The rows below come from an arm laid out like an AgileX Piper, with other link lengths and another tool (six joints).
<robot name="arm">
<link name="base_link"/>
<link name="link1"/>
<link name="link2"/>
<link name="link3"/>
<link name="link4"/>
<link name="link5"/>
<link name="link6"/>
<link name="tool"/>
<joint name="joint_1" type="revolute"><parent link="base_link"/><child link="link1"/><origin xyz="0 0 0.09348" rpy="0 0 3.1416"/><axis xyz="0 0 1"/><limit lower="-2.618" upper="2.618"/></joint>
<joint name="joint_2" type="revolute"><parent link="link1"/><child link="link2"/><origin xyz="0 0 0" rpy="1.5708 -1.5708 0"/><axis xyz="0 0 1"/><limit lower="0" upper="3.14"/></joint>
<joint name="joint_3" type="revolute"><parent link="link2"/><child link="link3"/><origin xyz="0.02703 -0.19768 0" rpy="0 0 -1.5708"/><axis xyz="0 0 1"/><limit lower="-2.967" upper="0"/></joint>
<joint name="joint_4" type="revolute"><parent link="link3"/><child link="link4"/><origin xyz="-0.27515 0.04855 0" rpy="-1.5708 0 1.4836"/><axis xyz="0 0 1"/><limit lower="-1.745" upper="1.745"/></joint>
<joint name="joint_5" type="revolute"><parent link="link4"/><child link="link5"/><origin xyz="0 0 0" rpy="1.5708 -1.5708 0"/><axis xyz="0 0 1"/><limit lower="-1.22" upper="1.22"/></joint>
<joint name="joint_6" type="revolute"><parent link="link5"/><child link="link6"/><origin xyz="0.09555 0 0" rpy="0 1.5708 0"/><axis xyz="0 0 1"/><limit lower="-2.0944" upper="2.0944"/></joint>
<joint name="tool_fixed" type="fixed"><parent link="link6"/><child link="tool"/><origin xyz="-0.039 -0.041 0.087" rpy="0.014 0 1.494"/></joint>
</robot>
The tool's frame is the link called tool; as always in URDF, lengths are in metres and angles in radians.
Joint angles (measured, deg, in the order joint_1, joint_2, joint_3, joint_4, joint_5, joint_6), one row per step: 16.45, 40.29, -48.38, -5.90, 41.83, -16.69; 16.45, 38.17, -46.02, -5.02, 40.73, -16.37; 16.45, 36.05, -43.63, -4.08, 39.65, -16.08; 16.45, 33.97, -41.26, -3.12, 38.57, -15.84; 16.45, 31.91, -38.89, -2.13, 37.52, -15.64; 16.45, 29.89, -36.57, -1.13, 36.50, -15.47; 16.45, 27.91, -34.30, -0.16, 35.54, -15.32; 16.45, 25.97, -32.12, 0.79, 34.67, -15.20; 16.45, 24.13, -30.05, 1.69, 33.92, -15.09; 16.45, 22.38, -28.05, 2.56, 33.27, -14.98
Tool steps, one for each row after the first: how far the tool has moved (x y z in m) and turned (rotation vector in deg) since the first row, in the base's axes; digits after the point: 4 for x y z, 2 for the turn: -0.0045, 0.0005, -0.0027, 1.32, -0.52, 0.15; -0.0088, 0.0010, -0.0058, 2.66, -0.98, 0.30; -0.0129, 0.0016, -0.0092, 3.98, -1.43, 0.47; -0.0169, 0.0021, -0.0129, 5.28, -1.82, 0.63; -0.0206, 0.0026, -0.0166, 6.56, -2.19, 0.79; -0.0241, 0.0030, -0.0205, 7.79, -2.53, 0.93; -0.0275, 0.0033, -0.0243, 8.97, -2.84, 1.06; -0.0305, 0.0036, -0.0283, 10.07, -3.06, 1.16; -0.0333, 0.0038, -0.0326, 11.10, -3.17, 1.24
